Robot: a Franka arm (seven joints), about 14 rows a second.
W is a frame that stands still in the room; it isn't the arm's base.
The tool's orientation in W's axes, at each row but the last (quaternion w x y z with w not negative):
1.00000, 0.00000, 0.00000, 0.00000
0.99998, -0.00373, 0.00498, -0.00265
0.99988, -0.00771, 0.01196, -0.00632
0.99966, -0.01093, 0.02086, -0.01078
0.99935, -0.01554, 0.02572, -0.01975
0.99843, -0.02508, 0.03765, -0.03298
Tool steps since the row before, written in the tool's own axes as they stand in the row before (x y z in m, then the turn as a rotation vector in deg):
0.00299, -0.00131, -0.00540, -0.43, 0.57, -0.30
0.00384, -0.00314, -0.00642, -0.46, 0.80, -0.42
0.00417, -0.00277, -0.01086, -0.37, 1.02, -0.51
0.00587, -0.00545, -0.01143, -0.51, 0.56, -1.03
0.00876, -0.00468, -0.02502, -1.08, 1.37, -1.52
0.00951, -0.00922, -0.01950, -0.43, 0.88, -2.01
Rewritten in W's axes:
0.00299, -0.00131, -0.00540, -0.43, 0.57, -0.30
0.00376, -0.00321, -0.00643, -0.46, 0.80, -0.42
0.00387, -0.00299, -0.01091, -0.37, 1.02, -0.52
0.00527, -0.00582, -0.01154, -0.54, 0.55, -1.02
0.00726, -0.00578, -0.02527, -1.10, 1.37, -1.51
0.00737, -0.01076, -0.01963, -0.53, 0.81, -2.02

